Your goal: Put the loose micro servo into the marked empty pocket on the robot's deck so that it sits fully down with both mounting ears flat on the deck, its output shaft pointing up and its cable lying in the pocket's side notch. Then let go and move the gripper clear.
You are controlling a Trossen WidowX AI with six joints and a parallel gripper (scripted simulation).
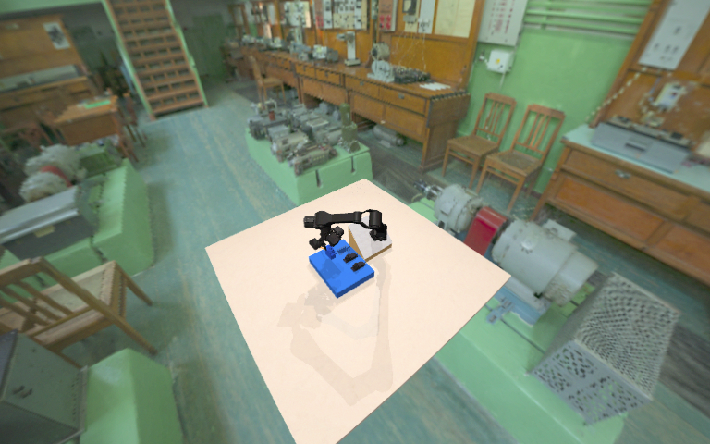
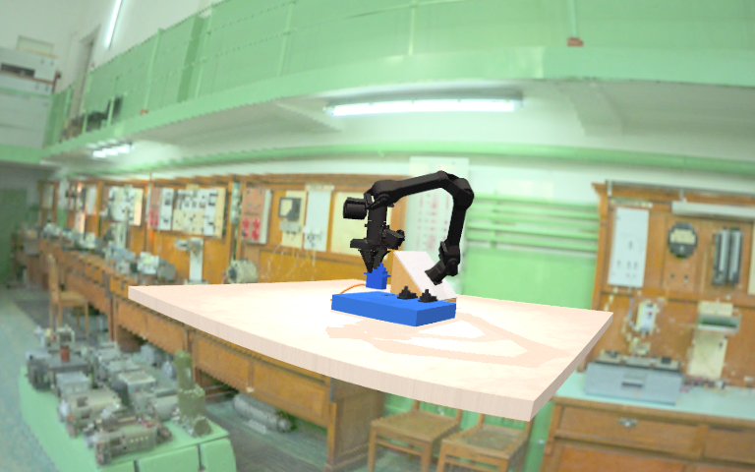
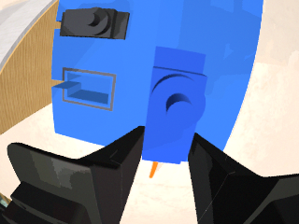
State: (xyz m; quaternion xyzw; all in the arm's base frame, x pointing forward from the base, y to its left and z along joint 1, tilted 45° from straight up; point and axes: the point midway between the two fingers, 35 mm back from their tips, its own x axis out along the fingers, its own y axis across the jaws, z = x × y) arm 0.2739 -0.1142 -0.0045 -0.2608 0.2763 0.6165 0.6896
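The blue deck is 100 mm below my gripper tip, 70 mm to the left of it and 20 mm ahead of it.
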